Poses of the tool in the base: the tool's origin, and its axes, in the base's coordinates. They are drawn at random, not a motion.
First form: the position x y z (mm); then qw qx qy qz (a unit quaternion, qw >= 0).
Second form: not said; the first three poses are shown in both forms.
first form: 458 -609 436 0.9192 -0.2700 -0.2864 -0.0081
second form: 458 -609 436 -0.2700 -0.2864 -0.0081 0.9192
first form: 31 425 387 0.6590 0.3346 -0.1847 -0.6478
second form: 31 425 387 0.3346 -0.1847 -0.6478 0.6590
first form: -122 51 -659 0.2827 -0.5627 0.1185 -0.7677
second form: -122 51 -659 -0.5627 0.1185 -0.7677 0.2827
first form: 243 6 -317 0.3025 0.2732 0.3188 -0.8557
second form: 243 6 -317 0.2732 0.3188 -0.8557 0.3025
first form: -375 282 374 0.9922 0.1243 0.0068 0.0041
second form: -375 282 374 0.1243 0.0068 0.0041 0.9922
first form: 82 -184 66 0.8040 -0.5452 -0.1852 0.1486
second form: 82 -184 66 -0.5452 -0.1852 0.1486 0.8040
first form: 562 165 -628 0.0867 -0.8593 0.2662 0.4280
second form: 562 165 -628 -0.8593 0.2662 0.4280 0.0867
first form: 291 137 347 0.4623 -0.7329 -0.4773 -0.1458
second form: 291 137 347 -0.7329 -0.4773 -0.1458 0.4623
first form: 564 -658 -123 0.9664 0.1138 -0.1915 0.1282
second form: 564 -658 -123 0.1138 -0.1915 0.1282 0.9664
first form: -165 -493 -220 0.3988 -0.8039 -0.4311 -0.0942
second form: -165 -493 -220 -0.8039 -0.4311 -0.0942 0.3988
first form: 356 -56 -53 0.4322 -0.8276 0.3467 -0.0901
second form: 356 -56 -53 -0.8276 0.3467 -0.0901 0.4322
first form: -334 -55 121 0.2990 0.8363 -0.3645 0.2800
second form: -334 -55 121 0.8363 -0.3645 0.2800 0.2990
